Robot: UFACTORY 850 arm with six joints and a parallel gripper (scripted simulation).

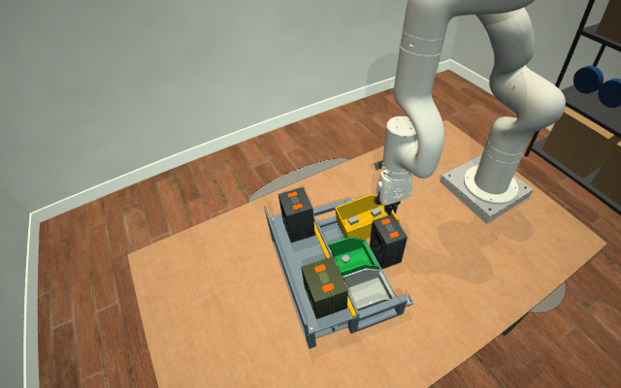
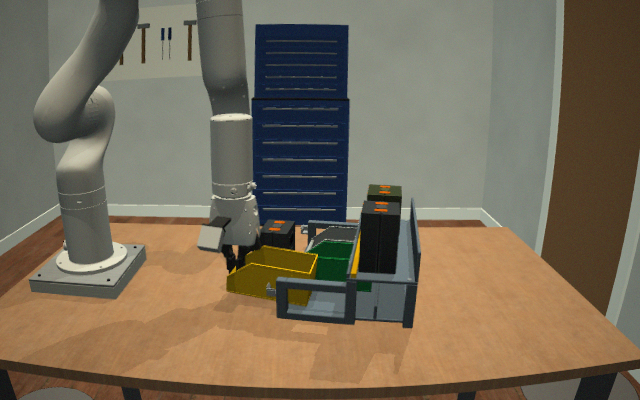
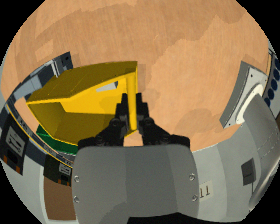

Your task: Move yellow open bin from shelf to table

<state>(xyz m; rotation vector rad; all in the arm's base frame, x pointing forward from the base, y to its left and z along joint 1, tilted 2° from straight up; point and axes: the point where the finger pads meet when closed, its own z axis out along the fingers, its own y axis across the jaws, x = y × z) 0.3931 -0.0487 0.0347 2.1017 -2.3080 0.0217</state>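
Now: the yellow bin 80 mm ahead of my hand, 10 mm to the right of it and 10 mm below it. Round my hand: grey bin (220 mm ahead, 200 mm to the left, 30 mm below); olive box (320 mm ahead, 200 mm to the left, 80 mm above); green bin (210 mm ahead, 90 mm to the left, 30 mm below).
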